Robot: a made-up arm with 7 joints.
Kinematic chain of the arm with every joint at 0, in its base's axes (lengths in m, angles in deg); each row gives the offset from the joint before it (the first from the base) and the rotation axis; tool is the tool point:
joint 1: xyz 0 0 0.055 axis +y
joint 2: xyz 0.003 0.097 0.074 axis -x
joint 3: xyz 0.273 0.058 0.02 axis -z
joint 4: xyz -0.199 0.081 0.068 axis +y
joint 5: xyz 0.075 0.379 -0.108 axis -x
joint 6: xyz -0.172 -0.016 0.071 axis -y
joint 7: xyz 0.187 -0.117 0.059 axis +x
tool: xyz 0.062 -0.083 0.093
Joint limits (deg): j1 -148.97..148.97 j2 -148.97..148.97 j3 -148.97..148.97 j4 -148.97..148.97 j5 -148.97..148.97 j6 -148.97..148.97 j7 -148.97..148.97
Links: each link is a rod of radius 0.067 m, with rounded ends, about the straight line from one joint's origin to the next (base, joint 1, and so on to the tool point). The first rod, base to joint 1, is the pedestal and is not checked.
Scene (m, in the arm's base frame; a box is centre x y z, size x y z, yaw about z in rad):
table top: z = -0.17
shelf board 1: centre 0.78 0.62 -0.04 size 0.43 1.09 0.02 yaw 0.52
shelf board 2: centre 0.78 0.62 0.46 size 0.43 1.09 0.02 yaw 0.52
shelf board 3: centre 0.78 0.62 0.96 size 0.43 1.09 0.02 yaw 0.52
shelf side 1: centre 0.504 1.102 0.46 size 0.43 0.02 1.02 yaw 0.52
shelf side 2: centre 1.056 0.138 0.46 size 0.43 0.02 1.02 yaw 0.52
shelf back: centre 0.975 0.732 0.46 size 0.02 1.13 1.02 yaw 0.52
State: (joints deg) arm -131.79 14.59 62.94 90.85 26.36 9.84 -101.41
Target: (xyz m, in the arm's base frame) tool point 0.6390 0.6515 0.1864
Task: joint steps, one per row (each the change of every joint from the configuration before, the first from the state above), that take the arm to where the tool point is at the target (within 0.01 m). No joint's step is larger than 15 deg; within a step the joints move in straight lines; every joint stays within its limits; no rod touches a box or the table.
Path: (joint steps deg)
1: 12.21 -2.63 -9.13 -3.89 6.19 -2.22 -5.03
2: 12.21 -2.63 -9.13 -3.88 6.18 -2.21 -5.03
3: 12.21 -2.63 -9.13 -3.89 6.19 -2.22 -5.04
4: 12.21 -2.64 -9.12 -3.89 6.18 -2.22 -5.03
5: 8.35 13.51 0.90 7.95 6.16 7.14 7.15
6: 8.35 13.51 0.90 7.95 6.17 7.15 7.14
7: 8.35 13.51 0.90 7.94 6.16 7.14 7.15

